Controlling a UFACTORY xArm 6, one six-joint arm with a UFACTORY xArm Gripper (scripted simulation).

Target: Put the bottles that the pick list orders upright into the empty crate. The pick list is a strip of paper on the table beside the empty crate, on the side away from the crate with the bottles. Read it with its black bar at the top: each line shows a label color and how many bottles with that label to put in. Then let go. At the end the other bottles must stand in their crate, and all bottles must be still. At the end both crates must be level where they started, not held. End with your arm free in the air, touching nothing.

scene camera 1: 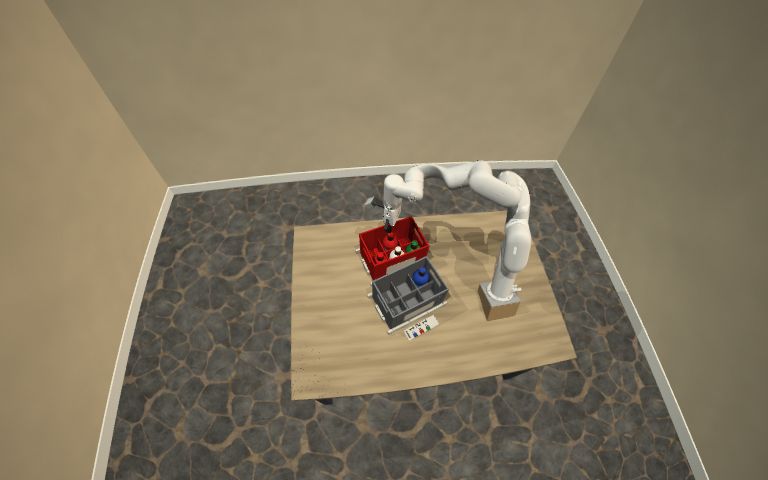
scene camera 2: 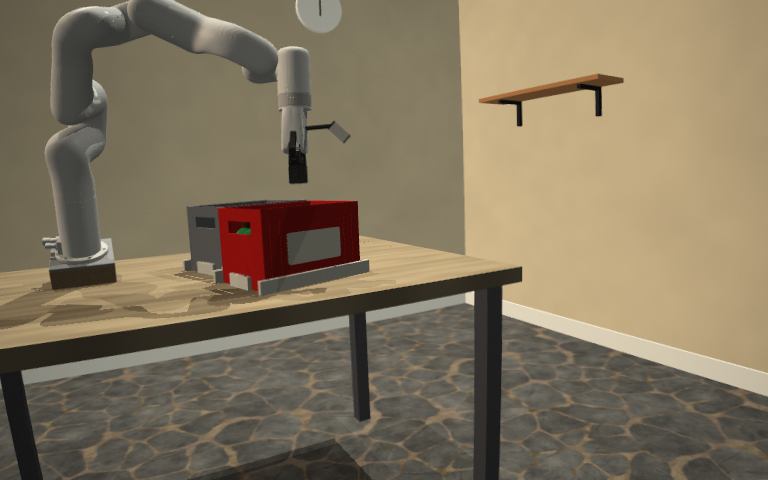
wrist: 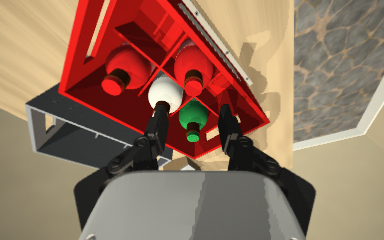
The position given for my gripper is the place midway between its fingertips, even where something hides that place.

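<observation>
You'd see my gripper (scene camera 2: 298, 183), and it's the same gripper (wrist: 193, 114) again. There's a grey crate (scene camera 1: 402, 284), also seen as the grey crate (wrist: 75, 139). A red crate (scene camera 1: 371, 241) is here too, and that's again the red crate (wrist: 155, 36). Then I can see a green-label bottle (wrist: 193, 116) and a white-label bottle (wrist: 165, 91).
</observation>
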